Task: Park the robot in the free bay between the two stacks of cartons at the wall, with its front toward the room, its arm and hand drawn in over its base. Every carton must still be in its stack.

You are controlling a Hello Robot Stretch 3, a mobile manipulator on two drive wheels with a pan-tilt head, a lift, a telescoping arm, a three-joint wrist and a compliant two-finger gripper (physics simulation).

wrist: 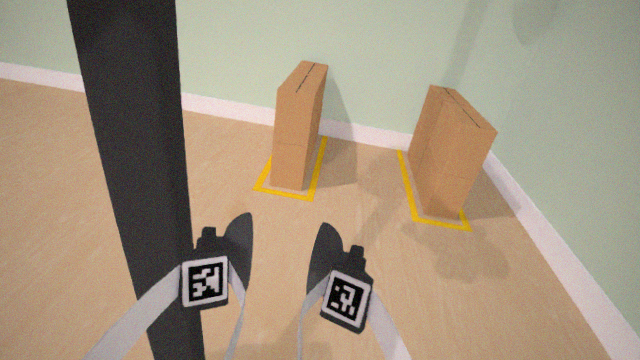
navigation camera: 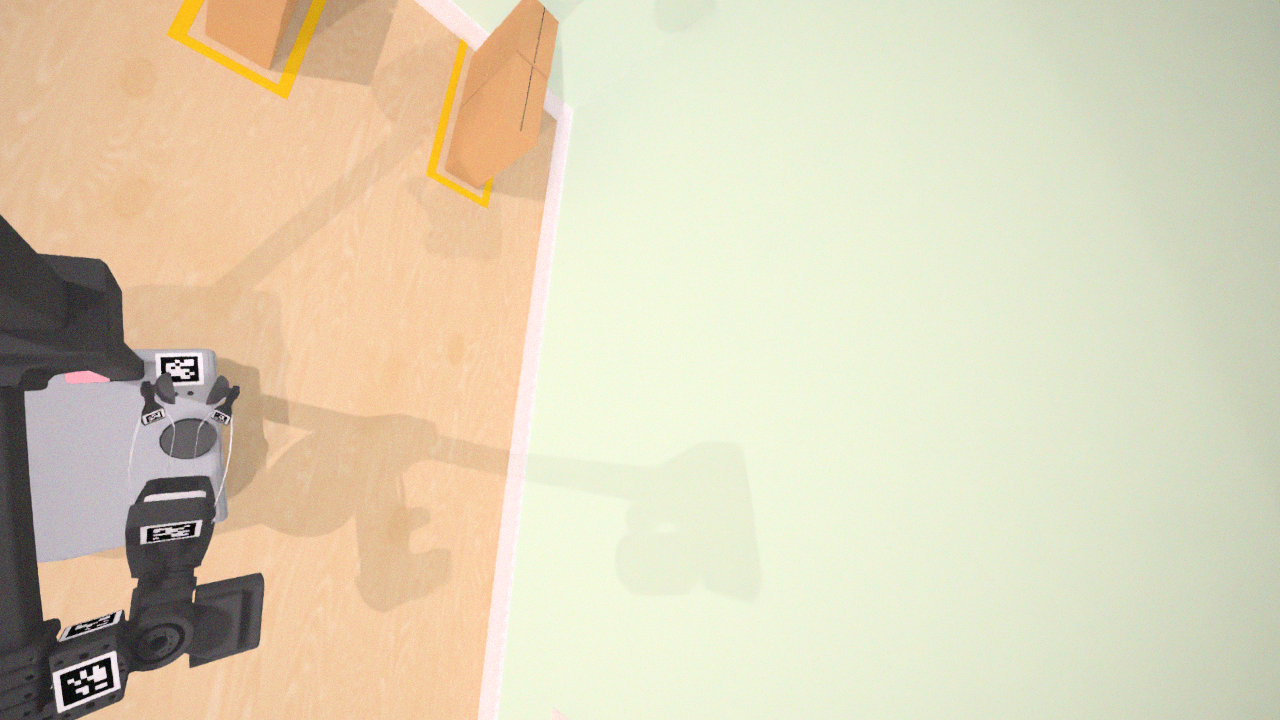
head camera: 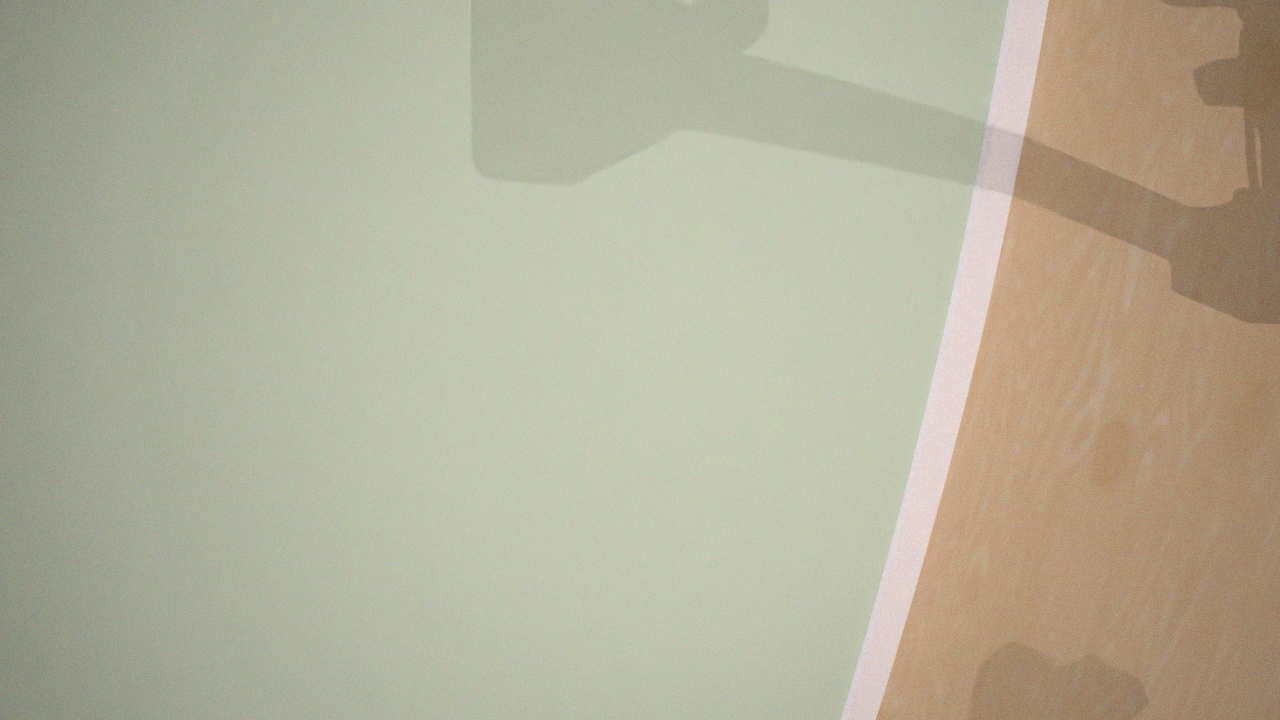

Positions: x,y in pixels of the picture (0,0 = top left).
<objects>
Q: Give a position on a white baseboard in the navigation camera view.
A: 500,604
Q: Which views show my gripper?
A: The wrist view and the navigation camera view only.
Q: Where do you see a yellow floor tape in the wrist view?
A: At 257,187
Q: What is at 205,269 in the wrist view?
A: My gripper.
</objects>
